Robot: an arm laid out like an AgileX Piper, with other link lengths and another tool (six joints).
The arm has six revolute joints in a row. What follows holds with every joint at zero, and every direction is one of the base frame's.
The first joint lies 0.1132 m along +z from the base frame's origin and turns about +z.
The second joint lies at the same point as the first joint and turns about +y.
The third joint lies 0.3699 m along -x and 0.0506 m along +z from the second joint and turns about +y.
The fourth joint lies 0.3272 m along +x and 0.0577 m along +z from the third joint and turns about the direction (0.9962, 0, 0.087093).
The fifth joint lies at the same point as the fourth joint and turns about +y.
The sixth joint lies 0.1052 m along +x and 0.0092 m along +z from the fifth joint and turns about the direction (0.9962, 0, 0.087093).
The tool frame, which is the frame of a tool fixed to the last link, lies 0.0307 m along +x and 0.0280 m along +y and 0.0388 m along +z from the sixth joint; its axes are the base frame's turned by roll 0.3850, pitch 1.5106 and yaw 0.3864 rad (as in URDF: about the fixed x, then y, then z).
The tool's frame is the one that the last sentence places.
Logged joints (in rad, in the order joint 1, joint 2, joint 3, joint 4, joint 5, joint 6), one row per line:
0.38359, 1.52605, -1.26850, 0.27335, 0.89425, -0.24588
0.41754, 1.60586, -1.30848, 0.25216, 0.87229, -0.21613
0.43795, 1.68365, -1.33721, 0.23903, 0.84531, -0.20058
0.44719, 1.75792, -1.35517, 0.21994, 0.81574, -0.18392
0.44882, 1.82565, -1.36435, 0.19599, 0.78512, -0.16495
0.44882, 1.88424, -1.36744, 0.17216, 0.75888, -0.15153
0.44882, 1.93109, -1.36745, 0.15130, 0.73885, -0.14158
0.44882, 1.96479, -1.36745, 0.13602, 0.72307, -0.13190
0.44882, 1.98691, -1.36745, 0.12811, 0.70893, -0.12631
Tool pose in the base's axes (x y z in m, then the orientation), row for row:
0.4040, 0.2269, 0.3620, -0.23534, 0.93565, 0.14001, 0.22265
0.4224, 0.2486, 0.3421, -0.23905, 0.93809, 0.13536, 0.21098
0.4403, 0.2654, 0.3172, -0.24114, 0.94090, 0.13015, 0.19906
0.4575, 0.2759, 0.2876, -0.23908, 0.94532, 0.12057, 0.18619
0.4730, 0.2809, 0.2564, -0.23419, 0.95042, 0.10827, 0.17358
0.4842, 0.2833, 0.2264, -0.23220, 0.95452, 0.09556, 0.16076
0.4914, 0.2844, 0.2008, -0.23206, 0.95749, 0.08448, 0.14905
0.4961, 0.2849, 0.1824, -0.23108, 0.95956, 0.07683, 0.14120
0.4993, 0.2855, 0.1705, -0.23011, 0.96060, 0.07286, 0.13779
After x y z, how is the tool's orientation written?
As a quaternion, x y z w.
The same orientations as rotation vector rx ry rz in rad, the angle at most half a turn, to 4 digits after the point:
-0.6500, 2.5841, 0.3867
-0.6643, 2.6070, 0.3762
-0.6744, 2.6315, 0.3640
-0.6733, 2.6623, 0.3396
-0.6641, 2.6951, 0.3070
-0.6631, 2.7259, 0.2729
-0.6671, 2.7523, 0.2428
-0.6672, 2.7704, 0.2218
-0.6656, 2.7788, 0.2108

